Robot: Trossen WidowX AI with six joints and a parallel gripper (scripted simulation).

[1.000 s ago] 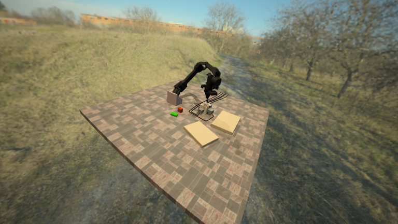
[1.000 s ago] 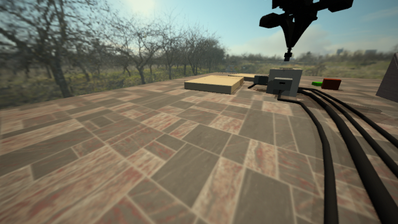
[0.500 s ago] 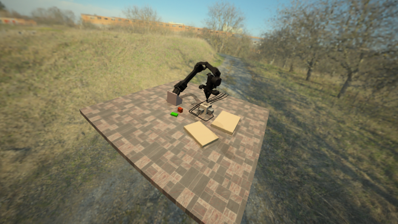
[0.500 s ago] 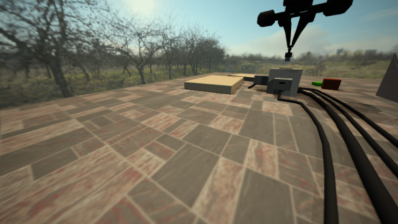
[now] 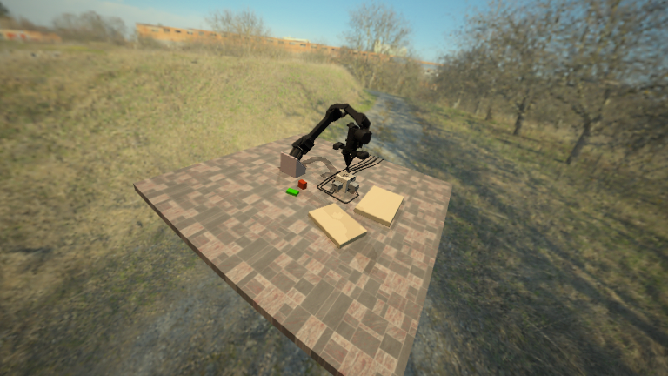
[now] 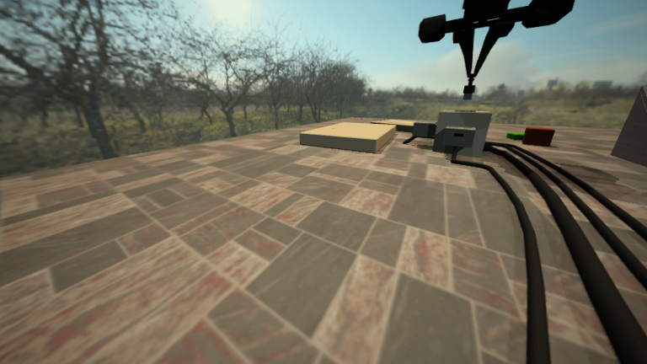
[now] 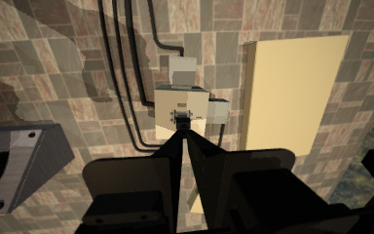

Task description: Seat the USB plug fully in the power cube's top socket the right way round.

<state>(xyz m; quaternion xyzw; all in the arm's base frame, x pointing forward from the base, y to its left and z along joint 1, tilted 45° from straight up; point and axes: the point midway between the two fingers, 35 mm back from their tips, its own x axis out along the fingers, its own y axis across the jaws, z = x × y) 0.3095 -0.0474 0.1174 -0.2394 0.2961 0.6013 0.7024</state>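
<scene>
The USB plug lies 2 cm below my gripper tip. Round my gripper tip: red block 18 cm behind, 15 cm to the right, 12 cm below; green block 18 cm behind, 23 cm to the right, 13 cm below.
</scene>
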